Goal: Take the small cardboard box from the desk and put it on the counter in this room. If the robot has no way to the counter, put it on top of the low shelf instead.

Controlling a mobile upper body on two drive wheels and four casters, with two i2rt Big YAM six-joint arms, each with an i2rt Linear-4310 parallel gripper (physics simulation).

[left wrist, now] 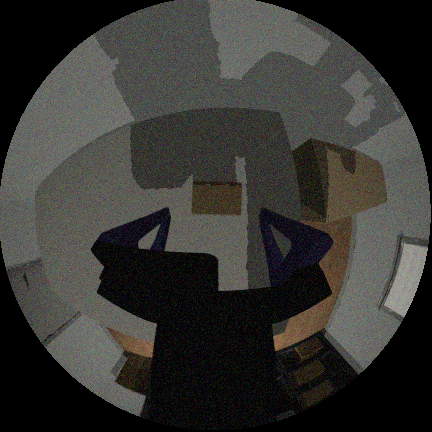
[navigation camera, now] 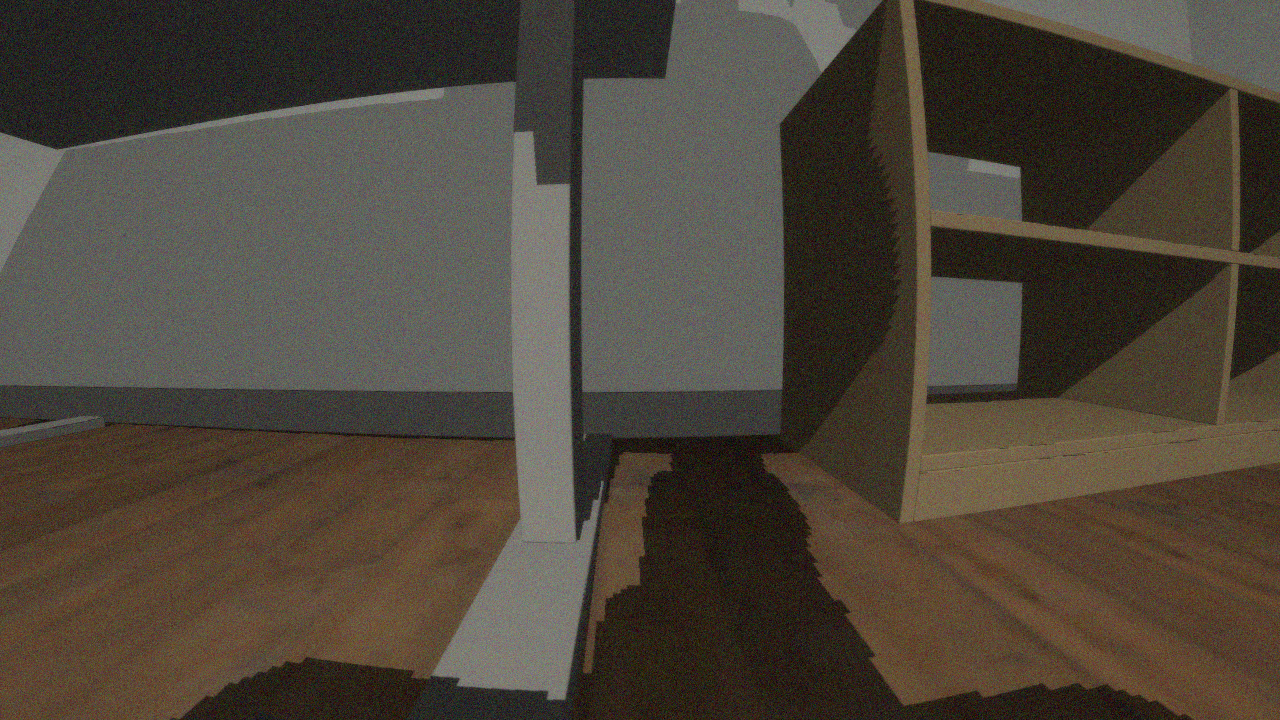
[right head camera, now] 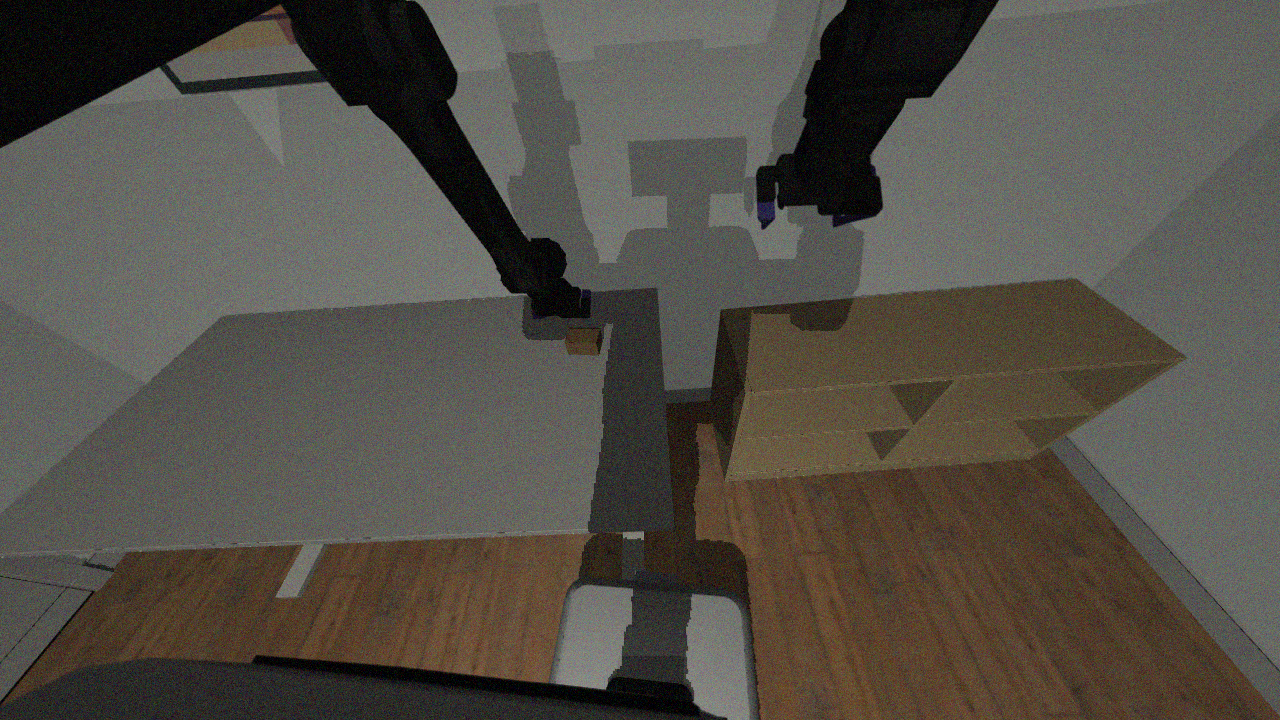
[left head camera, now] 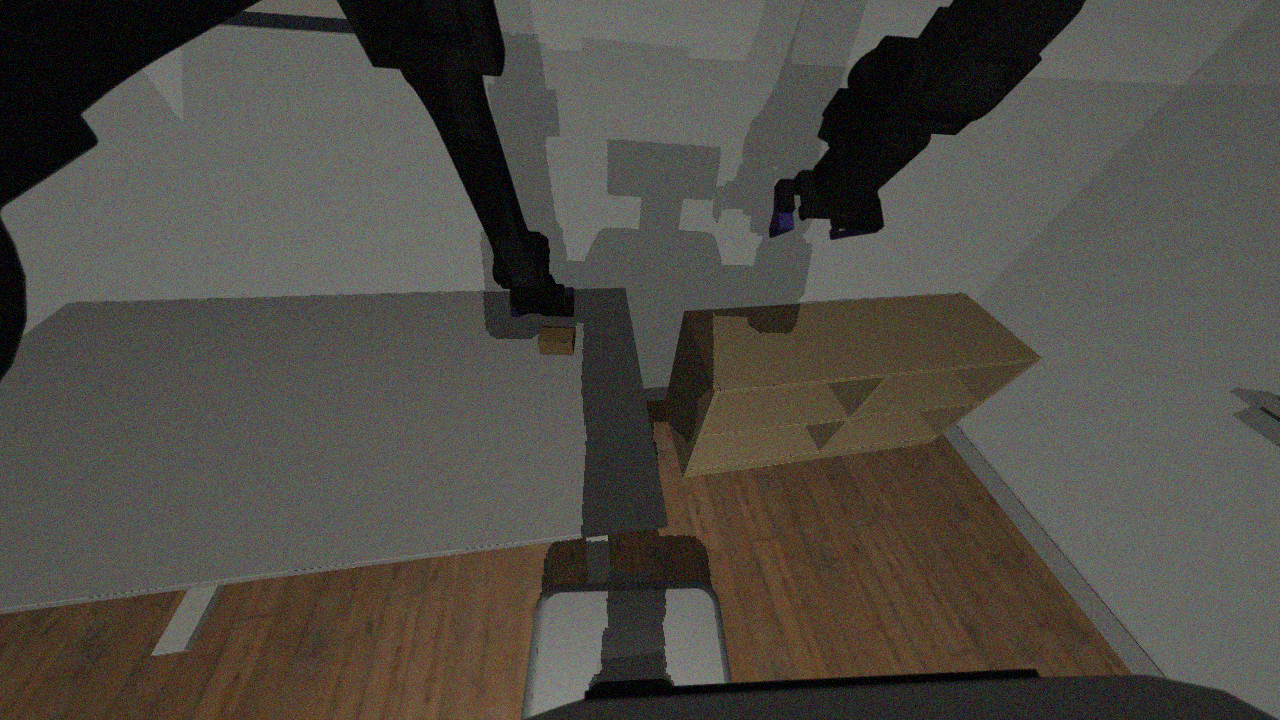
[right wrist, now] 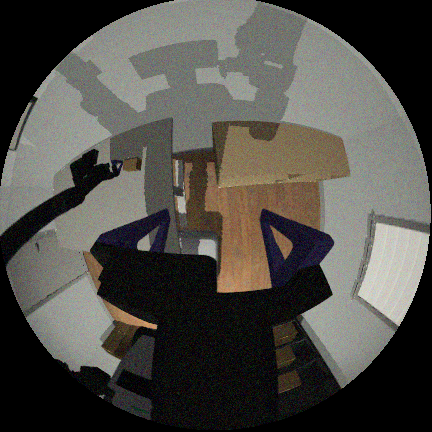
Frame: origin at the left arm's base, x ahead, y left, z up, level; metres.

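Where they show: left gripper, fingertip midpoint: [left wrist: 214,212] [right head camera: 570,311] [left head camera: 548,309] [right wrist: 114,163]; right gripper, fingertip midpoint: [right head camera: 797,224] [left head camera: 800,234] [right wrist: 214,213].
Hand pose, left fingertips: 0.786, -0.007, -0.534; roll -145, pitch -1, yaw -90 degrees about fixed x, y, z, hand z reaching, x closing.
Things, the pixels of their top centre, and the offset from my left fingertips, as dx, dy, dz. "spot": a spot on its surface instead. Level surfaces: height alone.
- small brown cardboard box, middle of its top: [left wrist: 216,197] [left head camera: 556,333] [right head camera: 582,334] [right wrist: 129,163] +0.024, -0.006, -0.106
- grey desk, its level: dz -0.156
- light desk leg, surface spot: [navigation camera: 543,340] spot: -0.129, -0.103, -0.670
The small brown cardboard box [left head camera: 556,340] [right head camera: 583,341] [left wrist: 217,198] [right wrist: 132,164] sits on the grey desk [left head camera: 313,447] [right head camera: 358,429] [left wrist: 85,200], near its right end and back edge in the head views. My left gripper [left head camera: 544,315] [right head camera: 563,315] [left wrist: 214,212] is open and empty, close to the box; in the left wrist view the box shows between and just beyond the fingertips. My right gripper [left head camera: 808,228] [right head camera: 799,223] [right wrist: 214,213] is open and empty, raised to the right. The low wooden shelf [left head camera: 841,344] [right head camera: 930,335] [left wrist: 355,185] [right wrist: 285,155] [navigation camera: 921,268] stands right of the desk. No counter is recognisable.
A narrow floor gap separates desk and shelf. A light desk leg [navigation camera: 543,340] stands before the base. A white rounded surface [left head camera: 572,644] [right head camera: 599,644] lies at the bottom of the head views. Walls stand behind the desk and shelf and to the right. A window [right wrist: 395,270] shows at right.
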